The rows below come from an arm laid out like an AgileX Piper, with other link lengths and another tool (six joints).
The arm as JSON. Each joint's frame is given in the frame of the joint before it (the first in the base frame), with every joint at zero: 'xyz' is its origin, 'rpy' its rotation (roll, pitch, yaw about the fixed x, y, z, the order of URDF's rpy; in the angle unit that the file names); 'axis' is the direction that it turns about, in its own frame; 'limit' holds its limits. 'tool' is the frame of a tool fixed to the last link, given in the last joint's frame.
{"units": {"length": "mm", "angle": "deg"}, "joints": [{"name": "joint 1", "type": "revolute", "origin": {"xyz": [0.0, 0.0, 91.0], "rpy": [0.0, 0.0, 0.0]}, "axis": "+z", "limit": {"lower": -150.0, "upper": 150.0}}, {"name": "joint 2", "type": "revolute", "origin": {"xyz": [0.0, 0.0, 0.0], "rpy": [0.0, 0.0, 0.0]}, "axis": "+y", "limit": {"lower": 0.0, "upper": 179.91}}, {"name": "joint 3", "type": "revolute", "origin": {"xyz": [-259.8, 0.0, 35.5], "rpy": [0.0, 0.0, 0.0]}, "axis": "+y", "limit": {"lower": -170.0, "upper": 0.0}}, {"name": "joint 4", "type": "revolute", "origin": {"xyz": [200.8, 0.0, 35.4], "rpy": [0.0, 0.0, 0.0]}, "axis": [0.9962, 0.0, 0.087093], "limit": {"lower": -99.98, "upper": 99.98}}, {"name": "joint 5", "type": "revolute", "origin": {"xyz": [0.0, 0.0, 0.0], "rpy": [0.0, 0.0, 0.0]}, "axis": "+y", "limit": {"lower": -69.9, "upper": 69.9}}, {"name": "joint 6", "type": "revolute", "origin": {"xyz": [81.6, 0.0, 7.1], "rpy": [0.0, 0.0, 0.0]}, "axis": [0.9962, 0.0, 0.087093], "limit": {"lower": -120.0, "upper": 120.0}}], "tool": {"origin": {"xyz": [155.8, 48.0, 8.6], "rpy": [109.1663, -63.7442, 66.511]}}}
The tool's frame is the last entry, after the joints.
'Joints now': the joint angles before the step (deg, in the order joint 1, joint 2, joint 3, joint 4, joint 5, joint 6). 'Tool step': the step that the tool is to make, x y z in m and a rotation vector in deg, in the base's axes. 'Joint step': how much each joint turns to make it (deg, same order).
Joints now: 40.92 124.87 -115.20 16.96 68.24 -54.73
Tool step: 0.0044 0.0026 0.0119 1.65 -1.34 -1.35
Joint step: -0.23 -1.51 -0.01 0.09 -0.87 0.95
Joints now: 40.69 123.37 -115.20 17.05 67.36 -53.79
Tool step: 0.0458 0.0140 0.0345 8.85 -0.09 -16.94
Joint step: -3.77 -1.33 -2.22 1.52 -5.97 13.02
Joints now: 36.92 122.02 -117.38 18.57 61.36 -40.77
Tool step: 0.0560 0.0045 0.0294 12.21 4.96 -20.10
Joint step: -5.21 0.10 0.04 4.49 -8.09 15.37
